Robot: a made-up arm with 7 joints.
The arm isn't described. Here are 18 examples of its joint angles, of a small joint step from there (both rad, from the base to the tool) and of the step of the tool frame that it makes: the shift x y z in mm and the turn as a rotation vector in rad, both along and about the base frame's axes.
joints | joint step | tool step
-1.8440 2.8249 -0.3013 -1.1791 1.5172 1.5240 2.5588 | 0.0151 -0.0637 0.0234 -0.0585 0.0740 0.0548 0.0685 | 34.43 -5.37 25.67 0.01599 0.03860 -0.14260
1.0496 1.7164 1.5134 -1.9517 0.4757 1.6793 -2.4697 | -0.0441 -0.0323 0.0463 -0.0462 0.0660 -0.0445 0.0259 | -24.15 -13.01 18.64 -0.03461 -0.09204 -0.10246
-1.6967 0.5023 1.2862 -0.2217 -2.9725 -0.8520 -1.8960 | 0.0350 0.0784 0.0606 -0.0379 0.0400 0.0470 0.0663 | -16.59 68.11 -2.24 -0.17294 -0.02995 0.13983
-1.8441 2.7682 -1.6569 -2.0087 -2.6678 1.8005 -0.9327 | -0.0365 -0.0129 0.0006 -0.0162 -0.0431 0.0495 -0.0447 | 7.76 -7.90 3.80 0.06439 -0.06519 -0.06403
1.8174 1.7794 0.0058 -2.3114 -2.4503 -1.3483 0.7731 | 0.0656 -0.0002 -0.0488 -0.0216 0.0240 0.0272 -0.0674 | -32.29 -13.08 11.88 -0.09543 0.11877 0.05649
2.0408 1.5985 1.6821 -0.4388 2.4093 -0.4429 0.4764 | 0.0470 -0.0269 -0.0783 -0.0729 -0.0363 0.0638 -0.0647 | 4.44 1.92 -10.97 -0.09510 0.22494 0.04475
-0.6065 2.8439 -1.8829 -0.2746 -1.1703 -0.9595 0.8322 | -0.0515 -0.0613 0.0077 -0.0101 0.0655 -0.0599 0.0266 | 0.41 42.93 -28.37 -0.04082 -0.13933 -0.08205
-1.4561 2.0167 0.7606 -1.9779 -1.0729 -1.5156 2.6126 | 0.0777 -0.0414 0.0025 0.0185 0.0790 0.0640 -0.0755 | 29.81 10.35 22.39 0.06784 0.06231 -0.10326
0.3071 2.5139 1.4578 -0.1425 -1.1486 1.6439 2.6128 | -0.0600 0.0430 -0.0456 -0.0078 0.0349 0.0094 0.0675 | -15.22 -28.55 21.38 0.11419 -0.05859 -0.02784
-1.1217 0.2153 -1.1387 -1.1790 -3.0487 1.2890 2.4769 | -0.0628 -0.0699 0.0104 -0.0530 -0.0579 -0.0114 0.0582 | -35.52 -48.60 37.75 0.00419 -0.06203 -0.14448
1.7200 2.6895 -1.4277 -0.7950 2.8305 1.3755 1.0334 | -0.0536 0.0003 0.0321 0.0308 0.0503 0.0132 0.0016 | 14.50 -3.41 3.29 -0.01626 -0.11753 -0.05396
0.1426 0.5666 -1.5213 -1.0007 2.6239 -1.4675 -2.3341 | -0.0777 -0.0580 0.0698 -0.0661 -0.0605 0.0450 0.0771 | 70.49 -53.76 4.46 -0.18879 -0.18667 0.02135
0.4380 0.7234 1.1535 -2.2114 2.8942 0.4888 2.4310 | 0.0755 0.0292 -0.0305 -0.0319 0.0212 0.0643 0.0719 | 7.55 -11.79 -3.17 0.01880 0.11073 -0.13520
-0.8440 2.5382 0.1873 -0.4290 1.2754 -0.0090 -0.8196 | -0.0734 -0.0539 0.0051 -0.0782 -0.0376 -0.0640 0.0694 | 11.45 13.72 -9.16 0.08688 -0.04529 -0.08779
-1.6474 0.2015 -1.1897 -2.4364 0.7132 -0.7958 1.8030 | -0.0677 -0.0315 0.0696 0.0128 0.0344 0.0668 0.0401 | -15.03 -3.45 20.77 0.02097 -0.06202 -0.00722
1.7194 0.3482 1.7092 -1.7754 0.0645 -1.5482 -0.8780 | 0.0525 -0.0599 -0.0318 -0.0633 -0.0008 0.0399 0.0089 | 2.66 -17.15 -3.97 -0.03600 0.03890 0.06026
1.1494 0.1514 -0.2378 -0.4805 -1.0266 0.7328 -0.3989 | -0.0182 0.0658 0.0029 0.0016 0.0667 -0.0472 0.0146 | -1.61 43.73 2.22 0.04994 -0.03323 0.01966
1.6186 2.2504 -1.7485 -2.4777 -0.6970 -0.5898 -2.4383 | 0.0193 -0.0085 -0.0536 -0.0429 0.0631 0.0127 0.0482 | 10.43 -20.88 9.84 0.09779 0.12729 0.05544
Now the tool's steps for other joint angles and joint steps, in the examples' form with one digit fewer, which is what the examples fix.
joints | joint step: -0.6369 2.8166 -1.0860 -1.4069 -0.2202 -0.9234 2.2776 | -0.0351 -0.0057 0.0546 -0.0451 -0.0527 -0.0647 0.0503
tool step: 15.2 -15.2 1.1 -0.0445 0.0413 -0.0689
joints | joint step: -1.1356 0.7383 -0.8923 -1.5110 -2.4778 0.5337 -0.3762 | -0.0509 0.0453 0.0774 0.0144 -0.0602 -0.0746 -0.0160
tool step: 7.7 23.1 57.1 0.0323 -0.1142 0.1197
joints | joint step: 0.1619 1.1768 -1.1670 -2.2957 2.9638 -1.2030 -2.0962 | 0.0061 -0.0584 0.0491 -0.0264 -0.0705 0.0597 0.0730
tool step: 13.5 -19.5 12.0 -0.1392 -0.1242 0.0388
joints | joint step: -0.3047 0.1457 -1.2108 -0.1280 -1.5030 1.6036 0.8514 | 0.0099 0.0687 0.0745 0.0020 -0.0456 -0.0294 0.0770
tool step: -0.8 47.4 5.3 -0.0165 -0.0049 0.0219
